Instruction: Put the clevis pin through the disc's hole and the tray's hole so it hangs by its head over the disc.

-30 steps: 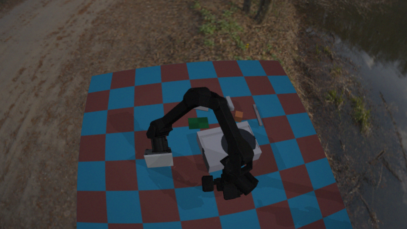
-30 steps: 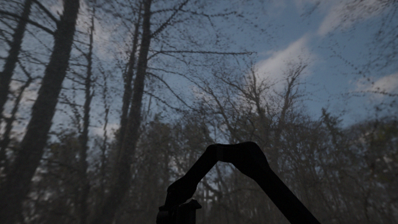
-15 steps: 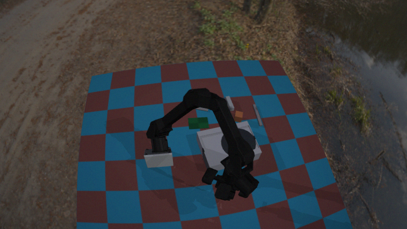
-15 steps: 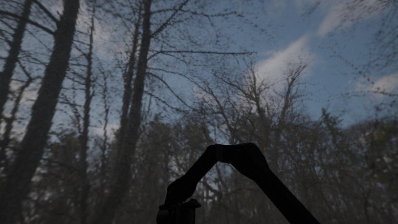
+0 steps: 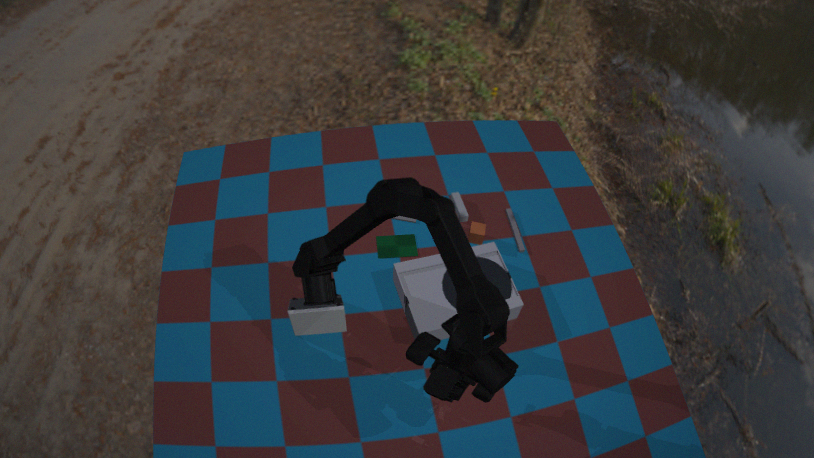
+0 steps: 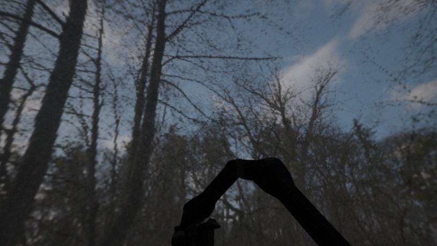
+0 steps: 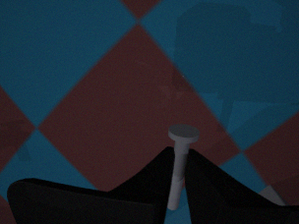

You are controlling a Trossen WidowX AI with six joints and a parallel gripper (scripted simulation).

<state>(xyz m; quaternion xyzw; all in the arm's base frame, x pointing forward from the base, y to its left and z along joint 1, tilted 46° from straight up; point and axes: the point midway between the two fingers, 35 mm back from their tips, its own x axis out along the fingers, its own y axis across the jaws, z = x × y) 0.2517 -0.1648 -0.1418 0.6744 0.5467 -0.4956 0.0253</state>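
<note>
My gripper tip is now 240 mm to the right of the dark round disc, 100 mm short of it and 10 mm above it. From my gripper tip the other things lie so: steel tray (240 mm to the left, 60 mm ahead, 30 mm below); flat green piece (410 mm to the left, 70 mm below, 60 mm behind); steel clevis pin (10 mm to the left, 10 mm ahead, 10 mm above).
</note>
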